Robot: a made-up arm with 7 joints.
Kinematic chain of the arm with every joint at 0, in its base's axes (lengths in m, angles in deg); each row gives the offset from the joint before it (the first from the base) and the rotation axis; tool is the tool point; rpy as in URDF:
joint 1: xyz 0 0 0.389 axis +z
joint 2: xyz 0 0 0 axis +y
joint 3: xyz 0 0 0.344 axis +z
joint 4: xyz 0.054 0 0 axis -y
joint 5: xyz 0.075 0 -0.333 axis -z
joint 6: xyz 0 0 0 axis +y
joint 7: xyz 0.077 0 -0.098 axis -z
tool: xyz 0 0 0 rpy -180 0 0
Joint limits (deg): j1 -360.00..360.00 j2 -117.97..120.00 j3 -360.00..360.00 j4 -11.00..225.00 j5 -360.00..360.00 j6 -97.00..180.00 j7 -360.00..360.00
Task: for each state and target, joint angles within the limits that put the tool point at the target. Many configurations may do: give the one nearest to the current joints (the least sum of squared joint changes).
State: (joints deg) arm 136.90 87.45 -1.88 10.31 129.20 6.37 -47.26
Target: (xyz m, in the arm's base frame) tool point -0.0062 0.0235 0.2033
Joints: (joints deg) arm 140.59 61.32 13.83 12.30 135.58 -0.94 -47.26
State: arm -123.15 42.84 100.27 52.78 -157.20 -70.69 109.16
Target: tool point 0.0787 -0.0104 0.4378
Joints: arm -117.39 37.65 102.43 13.18 -164.14 -57.75 109.16
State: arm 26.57 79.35 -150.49 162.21 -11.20 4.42 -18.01
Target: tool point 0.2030 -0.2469 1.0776
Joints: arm 2.86 42.64 -143.38 113.59 -13.43 15.01 -18.01
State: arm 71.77 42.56 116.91 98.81 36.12 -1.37 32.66
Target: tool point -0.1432 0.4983 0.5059
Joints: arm 37.49 51.41 94.44 56.09 46.87 -6.76 32.66
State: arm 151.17 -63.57 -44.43 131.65 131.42 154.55 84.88
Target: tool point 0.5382 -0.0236 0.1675
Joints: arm 187.28 -108.27 -34.12 182.28 138.32 180.00 84.88
